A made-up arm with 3 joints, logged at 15 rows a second.
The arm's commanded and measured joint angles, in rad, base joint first. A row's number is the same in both.
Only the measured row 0 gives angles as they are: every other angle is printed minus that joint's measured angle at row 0.
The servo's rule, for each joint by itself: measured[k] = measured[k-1] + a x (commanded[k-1-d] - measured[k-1]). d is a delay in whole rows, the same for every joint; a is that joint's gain. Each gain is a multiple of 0.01, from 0.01 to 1. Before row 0 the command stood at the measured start. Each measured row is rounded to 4 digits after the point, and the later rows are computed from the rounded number. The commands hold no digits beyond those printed.
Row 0, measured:
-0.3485, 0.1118, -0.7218
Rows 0 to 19, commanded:
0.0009, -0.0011, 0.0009
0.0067, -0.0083, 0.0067
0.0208, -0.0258, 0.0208
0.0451, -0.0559, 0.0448
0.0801, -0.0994, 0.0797
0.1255, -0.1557, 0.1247
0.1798, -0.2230, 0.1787
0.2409, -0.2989, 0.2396
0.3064, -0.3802, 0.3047
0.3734, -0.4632, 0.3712
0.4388, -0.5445, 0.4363
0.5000, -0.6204, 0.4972
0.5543, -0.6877, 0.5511
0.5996, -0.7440, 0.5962
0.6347, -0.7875, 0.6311
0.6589, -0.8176, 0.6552
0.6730, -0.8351, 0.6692
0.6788, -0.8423, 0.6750
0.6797, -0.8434, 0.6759
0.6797, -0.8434, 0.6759
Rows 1 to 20, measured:
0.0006, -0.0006, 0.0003
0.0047, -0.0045, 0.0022
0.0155, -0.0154, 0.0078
0.0353, -0.0361, 0.0189
0.0653, -0.0684, 0.0371
0.1056, -0.1129, 0.0634
0.1553, -0.1691, 0.0980
0.2127, -0.2353, 0.1405
0.2755, -0.3092, 0.1898
0.3411, -0.3877, 0.2442
0.4066, -0.4677, 0.3018
0.4692, -0.5456, 0.3604
0.5262, -0.6181, 0.4176
0.5754, -0.6823, 0.4712
0.6151, -0.7360, 0.5192
0.6444, -0.7776, 0.5600
0.6636, -0.8069, 0.5928
0.6738, -0.8250, 0.6175
0.6778, -0.8344, 0.6350
0.6791, -0.8390, 0.6473
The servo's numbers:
d 0
a 0.67 0.51 0.30

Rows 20 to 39, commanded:
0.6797, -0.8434, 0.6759
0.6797, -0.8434, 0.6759
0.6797, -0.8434, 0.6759
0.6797, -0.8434, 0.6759
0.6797, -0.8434, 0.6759
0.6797, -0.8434, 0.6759
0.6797, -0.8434, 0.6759
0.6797, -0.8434, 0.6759
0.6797, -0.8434, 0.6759
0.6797, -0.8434, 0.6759
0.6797, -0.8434, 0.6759
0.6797, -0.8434, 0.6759
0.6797, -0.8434, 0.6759
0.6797, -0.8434, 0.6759
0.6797, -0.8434, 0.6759
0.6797, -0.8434, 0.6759
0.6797, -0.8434, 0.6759
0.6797, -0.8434, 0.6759
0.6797, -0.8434, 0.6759
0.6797, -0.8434, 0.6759
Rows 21 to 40, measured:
0.6795, -0.8412, 0.6559
0.6796, -0.8423, 0.6619
0.6797, -0.8429, 0.6661
0.6797, -0.8432, 0.6690
0.6797, -0.8433, 0.6711
0.6797, -0.8434, 0.6725
0.6797, -0.8434, 0.6735
0.6797, -0.8434, 0.6742
0.6797, -0.8434, 0.6747
0.6797, -0.8434, 0.6751
0.6797, -0.8434, 0.6753
0.6797, -0.8434, 0.6755
0.6797, -0.8434, 0.6756
0.6797, -0.8434, 0.6757
0.6797, -0.8434, 0.6758
0.6797, -0.8434, 0.6758
0.6797, -0.8434, 0.6758
0.6797, -0.8434, 0.6758
0.6797, -0.8434, 0.6758
0.6797, -0.8434, 0.6758

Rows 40 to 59, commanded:
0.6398, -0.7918, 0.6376
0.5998, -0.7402, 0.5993
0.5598, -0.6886, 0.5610
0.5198, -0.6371, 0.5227
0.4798, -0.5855, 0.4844
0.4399, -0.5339, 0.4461
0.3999, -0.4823, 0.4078
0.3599, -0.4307, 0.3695
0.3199, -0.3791, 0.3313
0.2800, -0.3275, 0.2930
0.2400, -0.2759, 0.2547
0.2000, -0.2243, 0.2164
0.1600, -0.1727, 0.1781
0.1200, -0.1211, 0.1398
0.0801, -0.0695, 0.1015
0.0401, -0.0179, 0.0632
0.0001, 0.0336, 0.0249
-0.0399, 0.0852, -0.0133
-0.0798, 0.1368, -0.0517
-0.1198, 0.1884, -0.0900
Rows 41 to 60, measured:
0.6530, -0.8171, 0.6643
0.6174, -0.7779, 0.6448
0.5788, -0.7324, 0.6197
0.5393, -0.6838, 0.5906
0.4994, -0.6337, 0.5587
0.4595, -0.5828, 0.5249
0.4196, -0.5315, 0.4898
0.3796, -0.4801, 0.4537
0.3396, -0.4286, 0.4170
0.2997, -0.3770, 0.3798
0.2597, -0.3254, 0.3423
0.2197, -0.2738, 0.3045
0.1797, -0.2222, 0.2666
0.1397, -0.1706, 0.2286
0.0998, -0.1190, 0.1905
0.0598, -0.0674, 0.1523
0.0198, -0.0159, 0.1141
-0.0202, 0.0357, 0.0759
-0.0601, 0.0873, 0.0376
-0.1001, 0.1389, -0.0007

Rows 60 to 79, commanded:
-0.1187, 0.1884, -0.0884
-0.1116, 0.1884, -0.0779
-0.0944, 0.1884, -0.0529
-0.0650, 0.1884, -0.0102
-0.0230, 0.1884, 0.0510
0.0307, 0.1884, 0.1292
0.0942, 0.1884, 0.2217
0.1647, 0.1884, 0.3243
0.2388, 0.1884, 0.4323
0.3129, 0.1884, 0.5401
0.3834, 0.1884, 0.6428
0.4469, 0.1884, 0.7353
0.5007, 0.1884, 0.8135
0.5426, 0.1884, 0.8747
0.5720, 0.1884, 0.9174
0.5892, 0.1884, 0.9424
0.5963, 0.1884, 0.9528
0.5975, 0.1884, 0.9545
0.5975, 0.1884, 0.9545
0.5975, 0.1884, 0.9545
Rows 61 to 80, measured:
-0.1126, 0.1641, -0.0270
-0.1119, 0.1765, -0.0423
-0.1002, 0.1826, -0.0455
-0.0766, 0.1856, -0.0349
-0.0407, 0.1870, -0.0091
0.0071, 0.1877, 0.0324
0.0655, 0.1881, 0.0892
0.1320, 0.1883, 0.1597
0.2036, 0.1884, 0.2415
0.2768, 0.1884, 0.3311
0.3482, 0.1884, 0.4246
0.4143, 0.1884, 0.5178
0.4722, 0.1884, 0.6065
0.5194, 0.1884, 0.6870
0.5546, 0.1884, 0.7561
0.5778, 0.1884, 0.8120
0.5902, 0.1884, 0.8542
0.5951, 0.1884, 0.8843
0.5967, 0.1884, 0.9054
0.5972, 0.1884, 0.9201

